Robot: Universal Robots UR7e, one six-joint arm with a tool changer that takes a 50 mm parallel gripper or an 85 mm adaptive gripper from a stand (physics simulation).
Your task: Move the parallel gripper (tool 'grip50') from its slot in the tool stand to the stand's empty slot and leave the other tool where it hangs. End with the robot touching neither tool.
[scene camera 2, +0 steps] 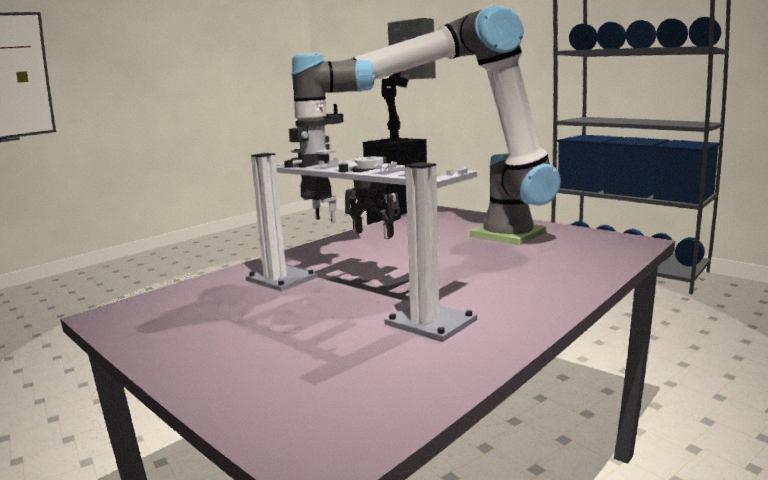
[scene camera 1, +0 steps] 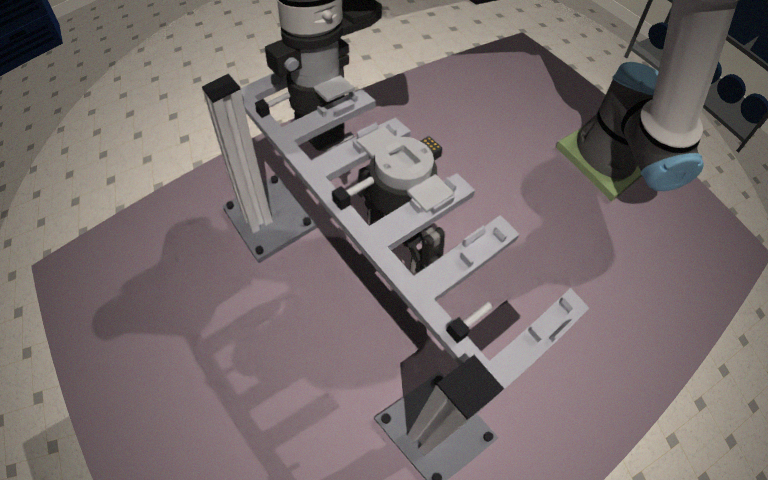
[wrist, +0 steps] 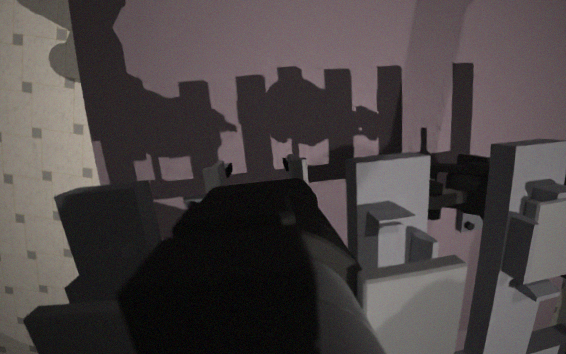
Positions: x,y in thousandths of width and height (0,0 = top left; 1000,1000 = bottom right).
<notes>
In view: a parallel gripper (scene camera 1: 399,195), an adaptive gripper (scene camera 1: 525,351) and a tool stand (wrist: 890,866).
The parallel gripper is seen too in scene camera 2 (scene camera 2: 412,393). The adaptive gripper also shows in scene camera 2 (scene camera 2: 484,409).
</notes>
